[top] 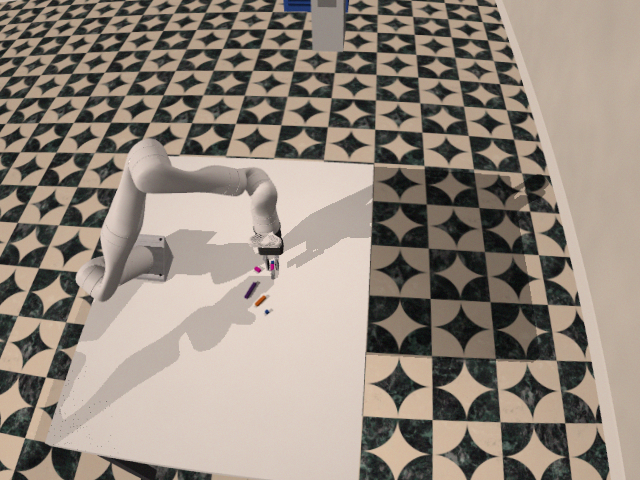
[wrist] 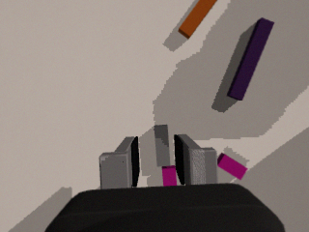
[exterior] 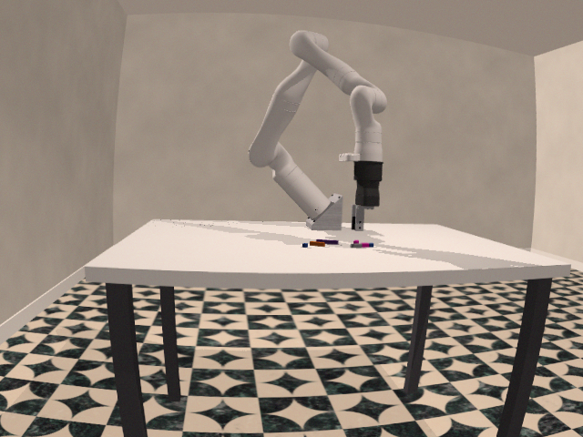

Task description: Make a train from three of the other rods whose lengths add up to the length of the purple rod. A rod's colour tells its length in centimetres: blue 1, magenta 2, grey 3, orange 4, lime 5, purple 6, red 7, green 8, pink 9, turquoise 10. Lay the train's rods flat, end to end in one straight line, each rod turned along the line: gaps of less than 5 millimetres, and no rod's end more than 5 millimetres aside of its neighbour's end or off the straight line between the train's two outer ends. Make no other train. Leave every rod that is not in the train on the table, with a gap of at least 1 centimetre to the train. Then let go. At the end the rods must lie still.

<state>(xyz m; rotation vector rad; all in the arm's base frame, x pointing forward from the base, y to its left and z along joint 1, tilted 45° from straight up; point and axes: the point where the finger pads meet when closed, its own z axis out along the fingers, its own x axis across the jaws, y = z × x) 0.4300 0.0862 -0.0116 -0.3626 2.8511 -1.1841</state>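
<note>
Now: the grey rod 60 mm below my hand. Round my hand: purple rod: 60 mm behind, 70 mm to the right, 60 mm below; then orange rod: 20 mm behind, 100 mm to the right, 60 mm below.
</note>
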